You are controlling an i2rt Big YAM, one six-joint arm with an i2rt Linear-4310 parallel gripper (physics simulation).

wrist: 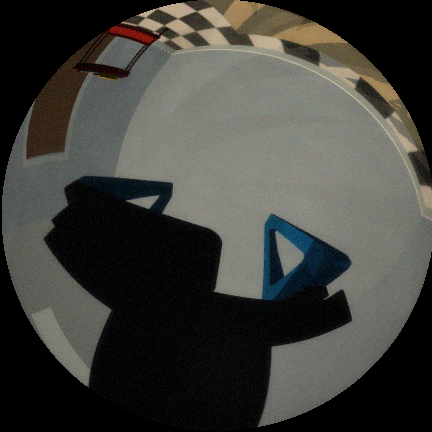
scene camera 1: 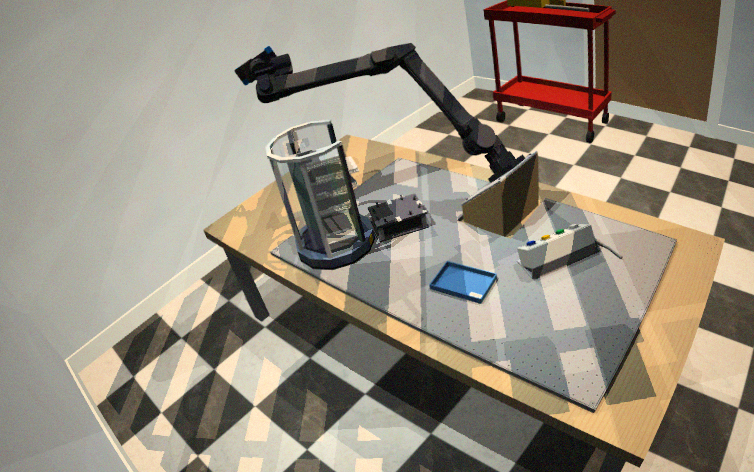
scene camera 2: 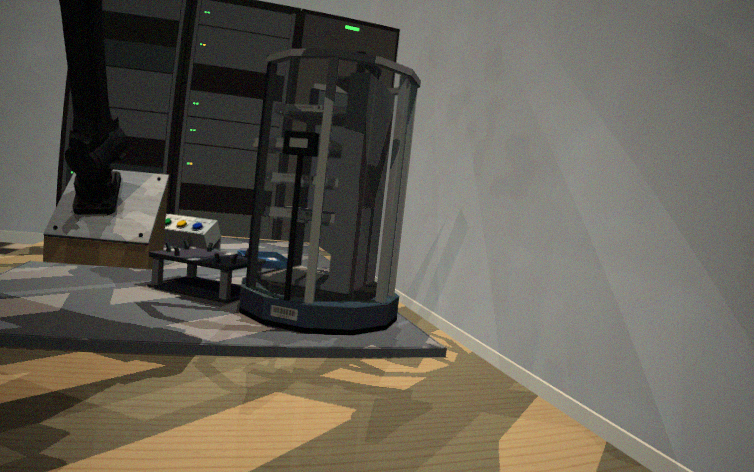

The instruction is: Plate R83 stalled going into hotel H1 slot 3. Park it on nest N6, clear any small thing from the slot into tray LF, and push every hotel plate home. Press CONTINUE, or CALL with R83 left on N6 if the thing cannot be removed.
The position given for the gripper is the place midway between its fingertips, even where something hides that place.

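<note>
Grey button box [scene camera 1: 551, 252] [scene camera 2: 198, 232] in sight. Glass-walled plate tower [scene camera 2: 336, 129] in sight too. Gripper [wrist: 220, 203] open, holding nothing.
</note>
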